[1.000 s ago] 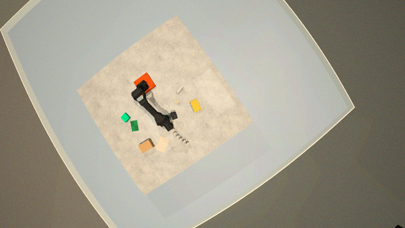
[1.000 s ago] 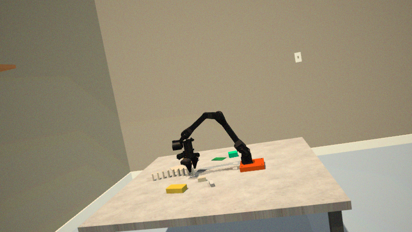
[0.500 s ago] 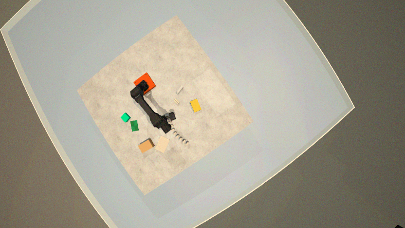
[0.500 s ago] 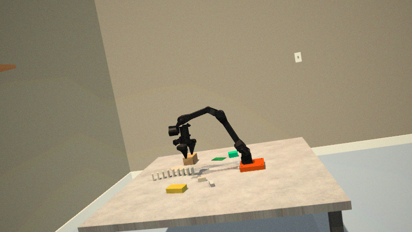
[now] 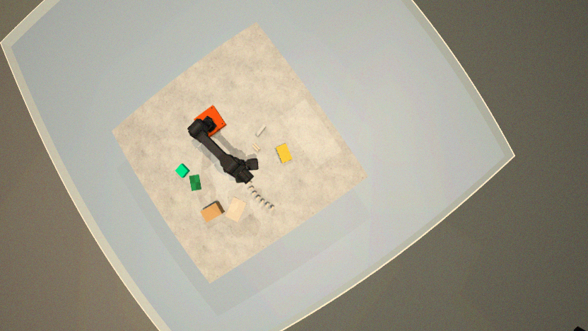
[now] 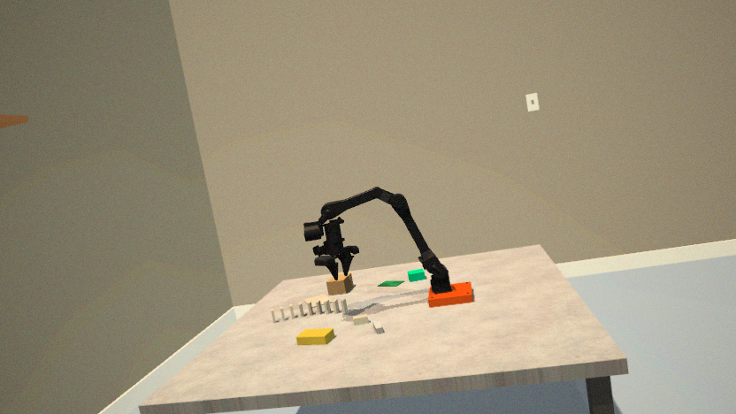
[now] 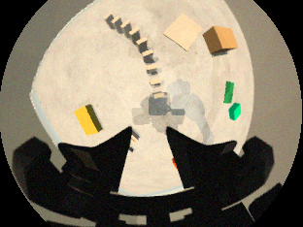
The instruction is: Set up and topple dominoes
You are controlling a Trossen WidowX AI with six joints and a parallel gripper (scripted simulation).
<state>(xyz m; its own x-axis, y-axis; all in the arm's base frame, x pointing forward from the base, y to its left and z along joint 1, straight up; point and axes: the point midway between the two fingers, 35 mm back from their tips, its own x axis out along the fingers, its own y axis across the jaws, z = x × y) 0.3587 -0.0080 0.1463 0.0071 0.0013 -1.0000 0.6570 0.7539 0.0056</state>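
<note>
Now: gripper tip 21 cm to the right of the yellow block, 13 cm above it and 11 cm short of it. The rest, counted from my gripper tip: cream flat tile 27 cm to the right, 14 cm below, 13 cm ahead; green flat tile 34 cm to the right, 19 cm behind, 14 cm below; tan box 38 cm to the right, 11 cm below, 3 cm ahead.
</note>
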